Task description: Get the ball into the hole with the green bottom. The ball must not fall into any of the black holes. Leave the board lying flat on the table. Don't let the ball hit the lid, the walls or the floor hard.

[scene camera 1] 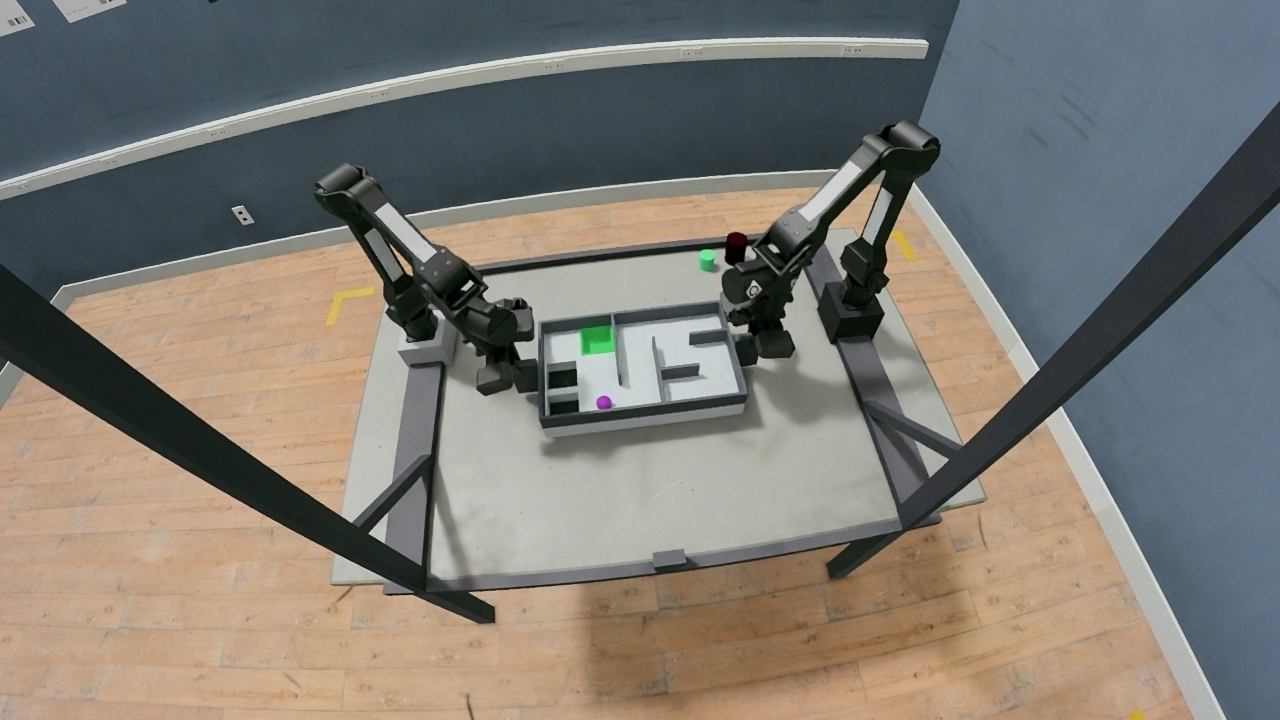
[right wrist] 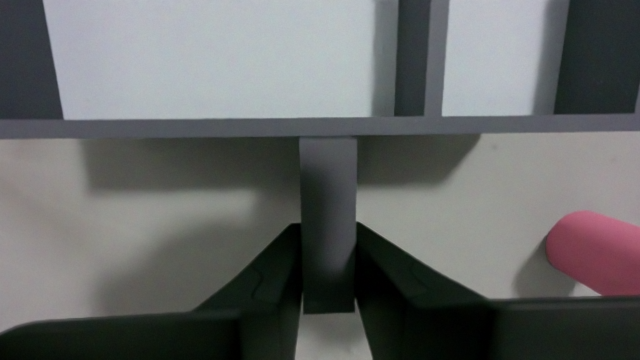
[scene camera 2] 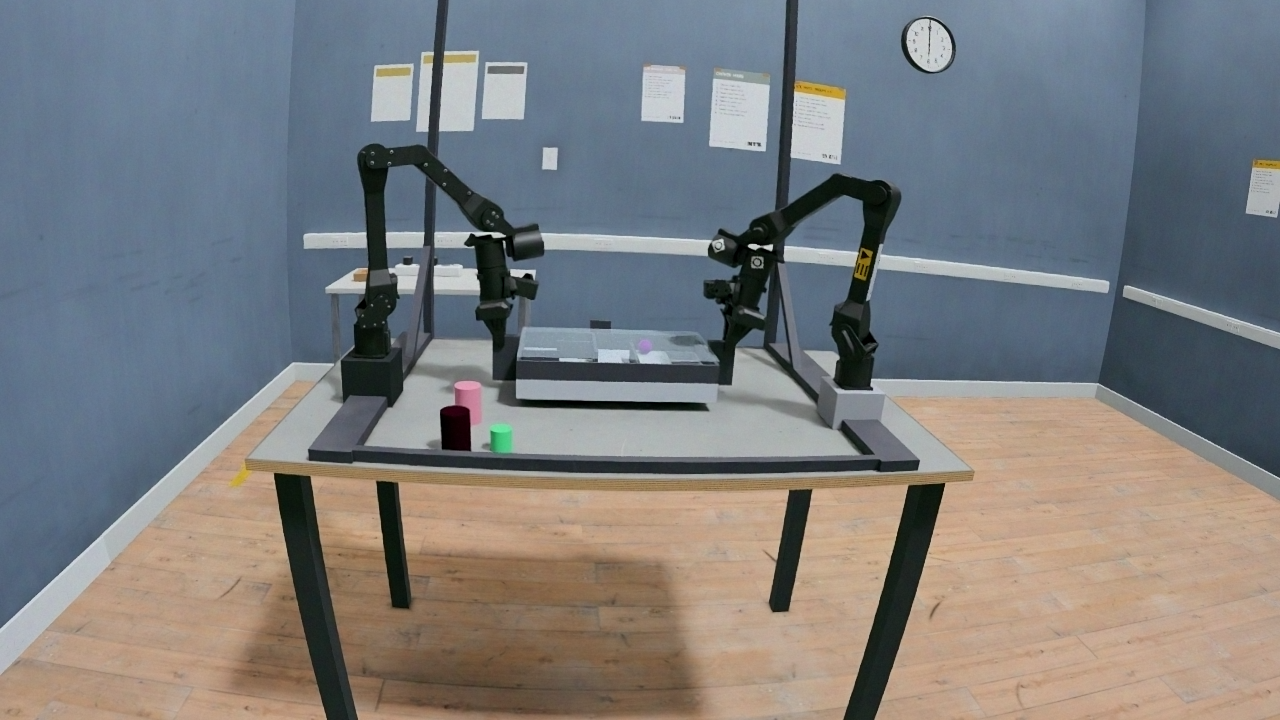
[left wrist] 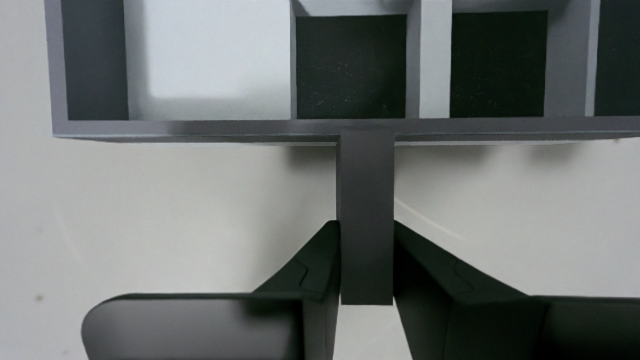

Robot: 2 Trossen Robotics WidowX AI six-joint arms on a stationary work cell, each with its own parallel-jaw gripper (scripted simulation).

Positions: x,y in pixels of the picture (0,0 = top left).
Labels:
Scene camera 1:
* my left gripper: 520,368
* my right gripper: 751,341
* walled board: 621,368

